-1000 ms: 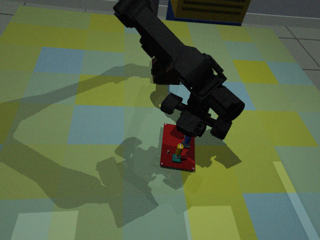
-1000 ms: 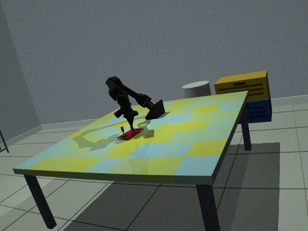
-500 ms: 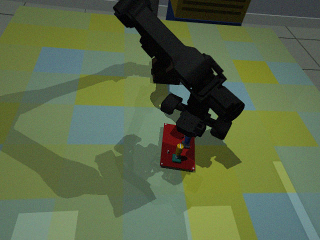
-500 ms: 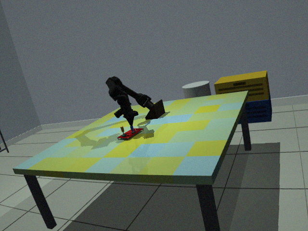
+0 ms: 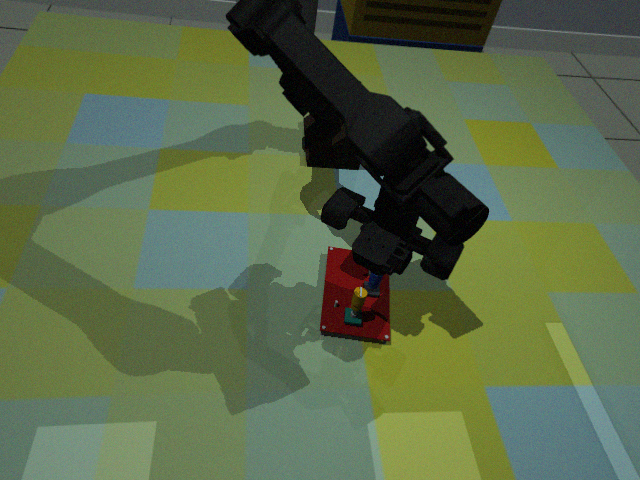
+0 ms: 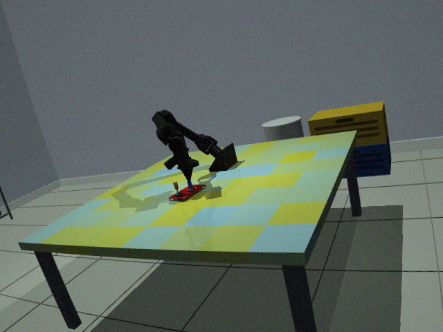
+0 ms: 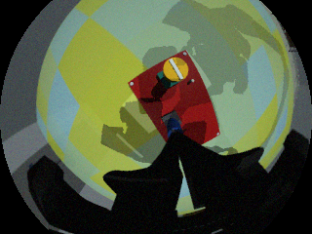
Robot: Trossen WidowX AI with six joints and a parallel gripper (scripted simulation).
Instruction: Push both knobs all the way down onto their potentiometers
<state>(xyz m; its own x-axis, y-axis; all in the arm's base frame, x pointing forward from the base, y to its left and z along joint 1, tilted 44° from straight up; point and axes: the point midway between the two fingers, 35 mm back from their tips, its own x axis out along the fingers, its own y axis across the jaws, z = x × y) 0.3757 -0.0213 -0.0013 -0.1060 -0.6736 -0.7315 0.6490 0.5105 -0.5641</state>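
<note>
Now: the blue knob 10 mm below my gripper tip. Also, from my gripper tip: yellow knob (50 mm ahead, 40 mm to the right, 10 mm above).
</note>
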